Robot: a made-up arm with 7 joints.
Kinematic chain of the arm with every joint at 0, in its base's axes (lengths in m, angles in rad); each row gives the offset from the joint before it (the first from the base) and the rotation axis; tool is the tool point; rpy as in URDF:
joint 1: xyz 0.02 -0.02 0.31 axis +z
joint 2: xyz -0.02 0 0.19 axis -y
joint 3: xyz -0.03 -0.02 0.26 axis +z
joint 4: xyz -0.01 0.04 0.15 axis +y
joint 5: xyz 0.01 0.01 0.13 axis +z
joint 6: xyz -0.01 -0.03 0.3 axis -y
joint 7: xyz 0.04 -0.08 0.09 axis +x
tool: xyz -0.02 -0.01 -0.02 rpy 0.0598 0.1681 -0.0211
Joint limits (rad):
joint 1: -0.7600..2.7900
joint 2: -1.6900..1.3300
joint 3: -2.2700..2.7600
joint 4: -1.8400..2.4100
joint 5: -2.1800..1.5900
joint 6: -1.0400..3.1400
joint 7: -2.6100..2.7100
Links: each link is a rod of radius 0.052 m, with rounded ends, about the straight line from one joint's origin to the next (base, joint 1, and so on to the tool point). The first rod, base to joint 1, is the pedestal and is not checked.
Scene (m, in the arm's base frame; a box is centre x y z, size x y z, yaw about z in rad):
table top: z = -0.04
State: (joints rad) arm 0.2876 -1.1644 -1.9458 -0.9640 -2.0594 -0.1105 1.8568
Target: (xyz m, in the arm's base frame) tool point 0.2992 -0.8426 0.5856
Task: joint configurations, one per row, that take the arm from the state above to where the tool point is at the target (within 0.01 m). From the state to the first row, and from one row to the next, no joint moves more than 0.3 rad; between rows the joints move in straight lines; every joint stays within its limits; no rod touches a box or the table.
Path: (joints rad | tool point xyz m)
1: 0.5221 -0.8928 -1.7693 -0.9351 -2.0252 -0.1195 1.8724 | 0.3019 0.6339 0.8065
2: 0.7566 -0.6213 -1.5928 -0.9061 -1.9910 -0.1284 1.8879 | 0.0117 0.5788 1.0132
3: 0.9911 -0.3497 -1.4163 -0.8772 -1.9568 -0.1374 1.9035 | -0.2515 0.3685 1.1491
4: 1.2256 -0.0782 -1.2398 -0.8482 -1.9226 -0.1464 1.9190 | -0.4071 0.0427 1.1968
5: 1.4601 0.1934 -1.0633 -0.8193 -1.8884 -0.1553 1.9346 | -0.4076 -0.3216 1.1510
6: 1.6946 0.4649 -0.8867 -0.7903 -1.8542 -0.1643 1.9501 | -0.2535 -0.6338 1.0201
7: 1.9291 0.7365 -0.7102 -0.7614 -1.8200 -0.1733 1.9657 | 0.0078 -0.8196 0.8229
8: 2.1636 1.0081 -0.5337 -0.7324 -1.7858 -0.1822 1.9812 | 0.2992 -0.8426 0.5856

